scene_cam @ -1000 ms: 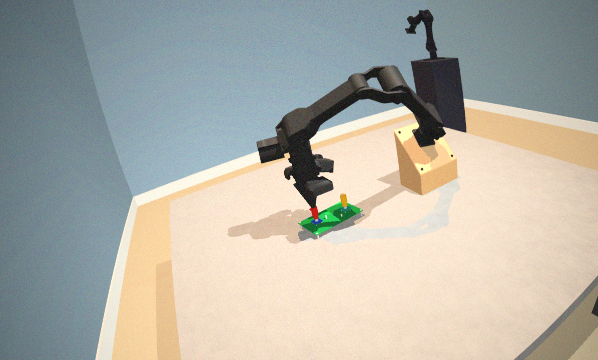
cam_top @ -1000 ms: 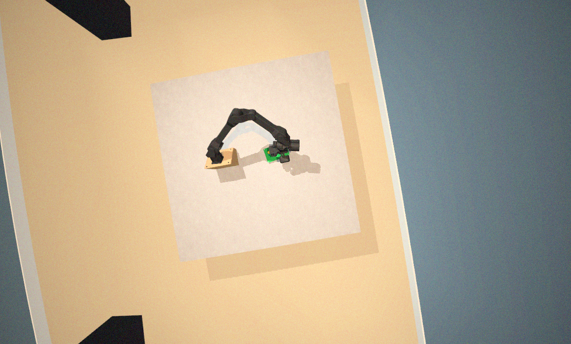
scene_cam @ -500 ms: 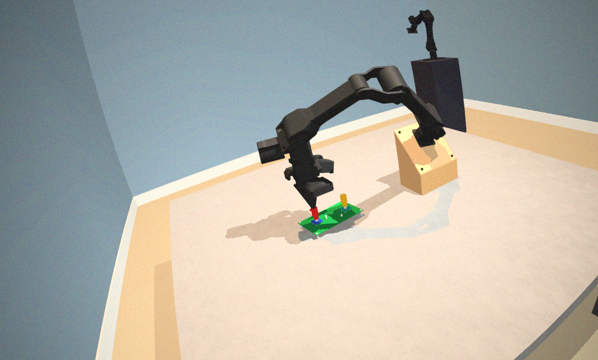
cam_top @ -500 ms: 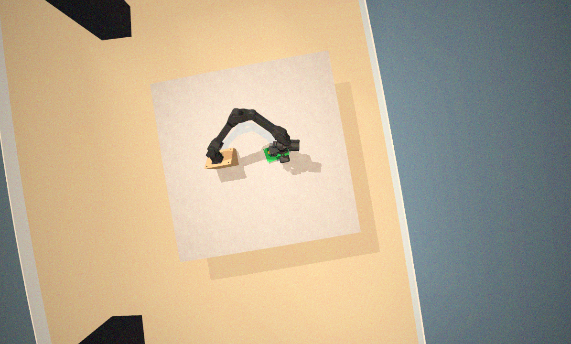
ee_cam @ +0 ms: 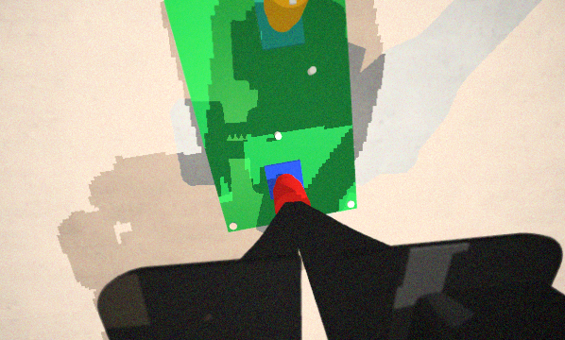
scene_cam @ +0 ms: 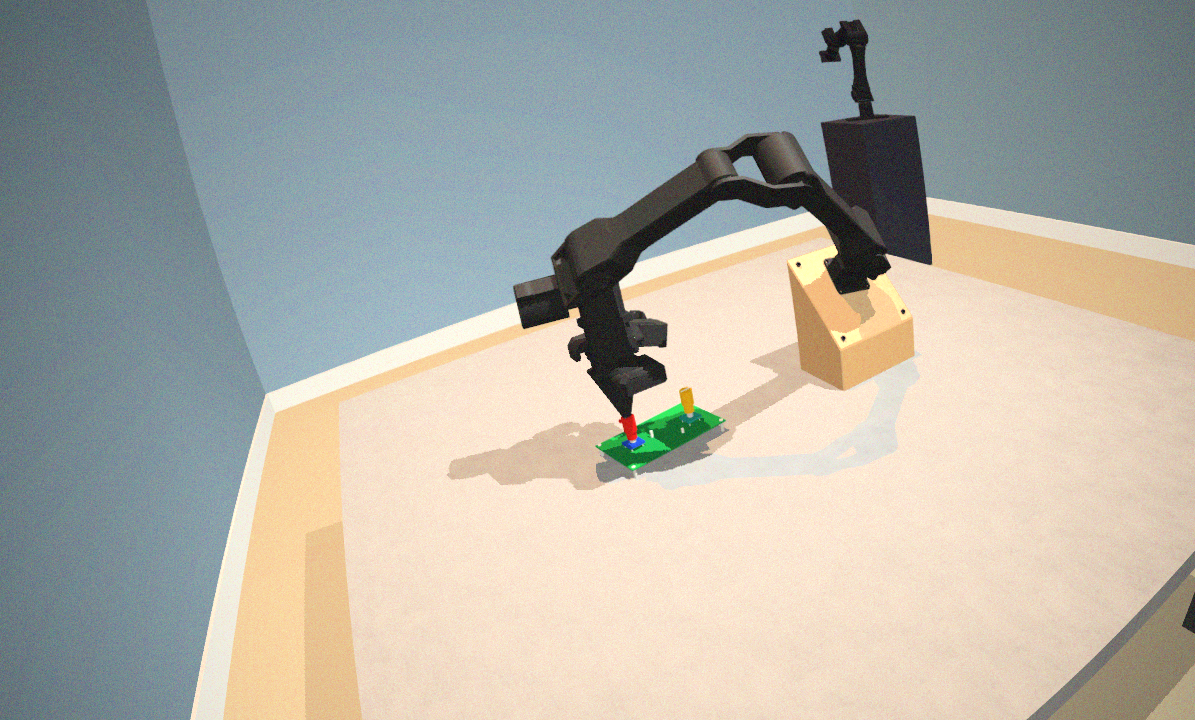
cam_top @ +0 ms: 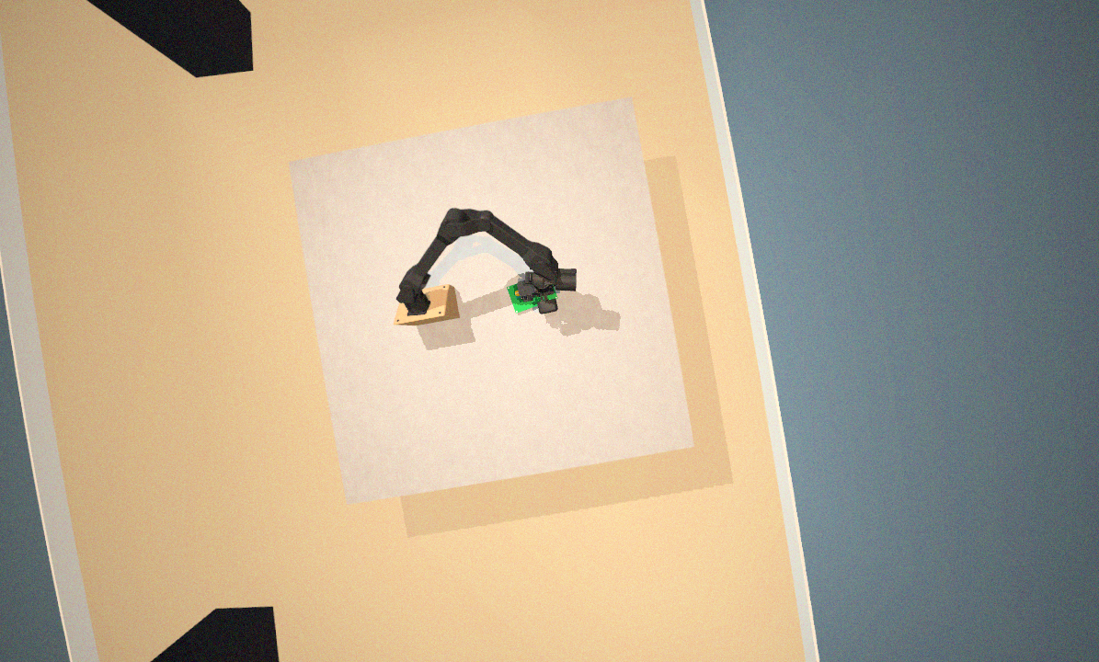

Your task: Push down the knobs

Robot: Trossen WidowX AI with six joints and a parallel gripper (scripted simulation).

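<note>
The red knob is 10 mm below my gripper tip. The rest, counted from my gripper tip: orange knob (90 mm behind, 10 mm to the right, 10 mm below).
</note>
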